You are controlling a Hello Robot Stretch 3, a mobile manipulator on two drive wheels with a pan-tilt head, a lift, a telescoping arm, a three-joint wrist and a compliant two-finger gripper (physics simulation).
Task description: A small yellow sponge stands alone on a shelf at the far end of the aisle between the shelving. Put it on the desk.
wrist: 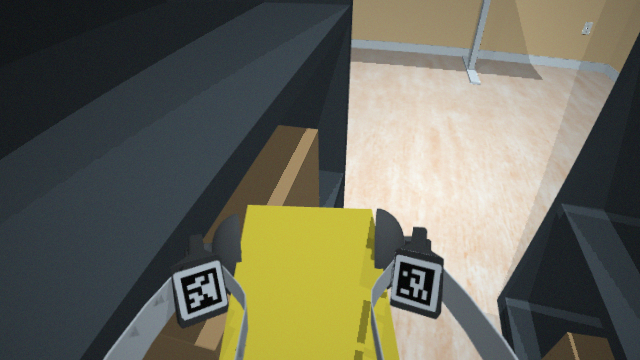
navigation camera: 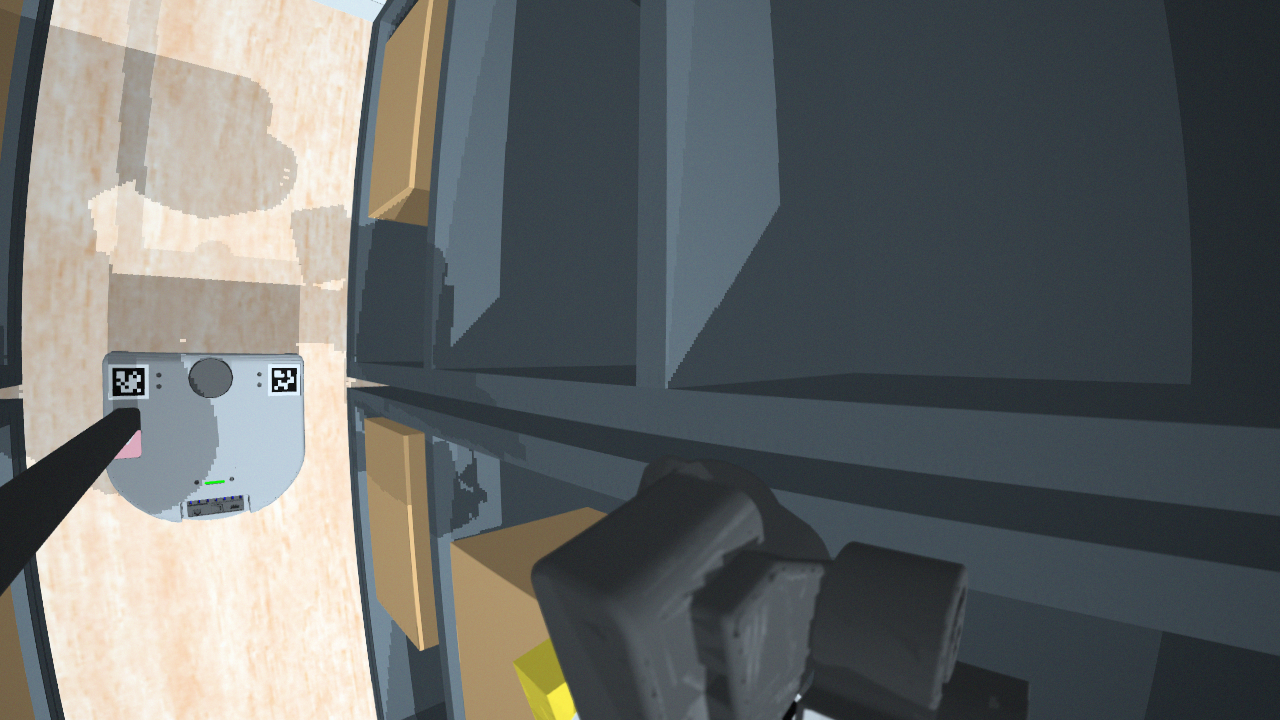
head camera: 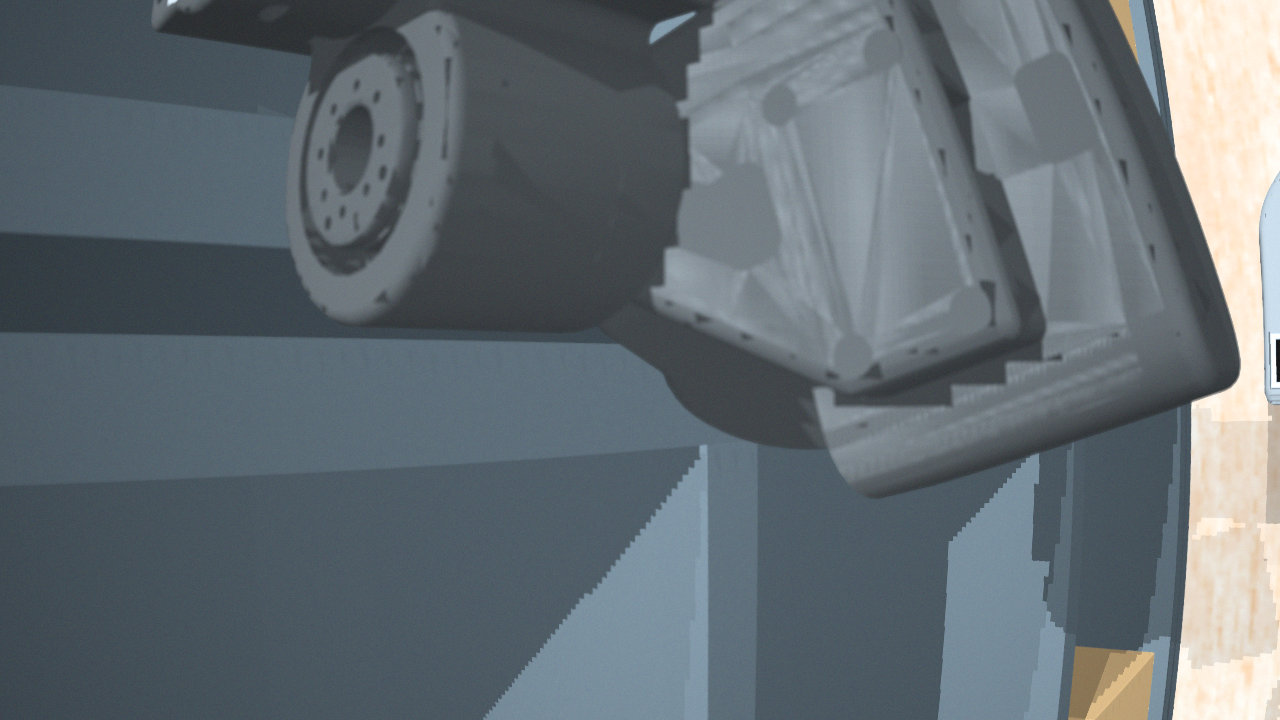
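Where they show: gripper, fingertip midpoint: [wrist: 309, 239]; robot's base, origin of the base link: [navigation camera: 210, 375].
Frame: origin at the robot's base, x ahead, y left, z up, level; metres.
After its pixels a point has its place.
Observation:
The yellow sponge [wrist: 305, 280] @(x -0.201, y -0.201, z 1.023 m) [navigation camera: 547, 685] @(x -0.153, y -0.159, z 1.012 m) fills the lower middle of the wrist view, and a corner of it shows at the bottom of the navigation view. My gripper [wrist: 309, 239] @(x -0.240, y -0.211, z 1.003 m) is shut on the sponge, with one rounded fingertip pressed to each side of it. The sponge is held in the air beside the shelving. In the head view the dark wrist body covers the upper middle, and the fingers and the sponge do not show there. The desk's top does not show in any view.
Dark shelving [navigation camera: 653, 179] [wrist: 125, 125] runs close along one side, with cardboard boxes [navigation camera: 393, 528] [wrist: 295, 165] on its shelves. More shelving stands across the aisle at right in the wrist view. A pale metal leg [wrist: 475, 45] @(x -3.415, y 0.434, z 0.245 m) stands near the far wall. My base [navigation camera: 250, 429] @(x -0.095, y -0.067, z 0.160 m) is on the wooden floor.

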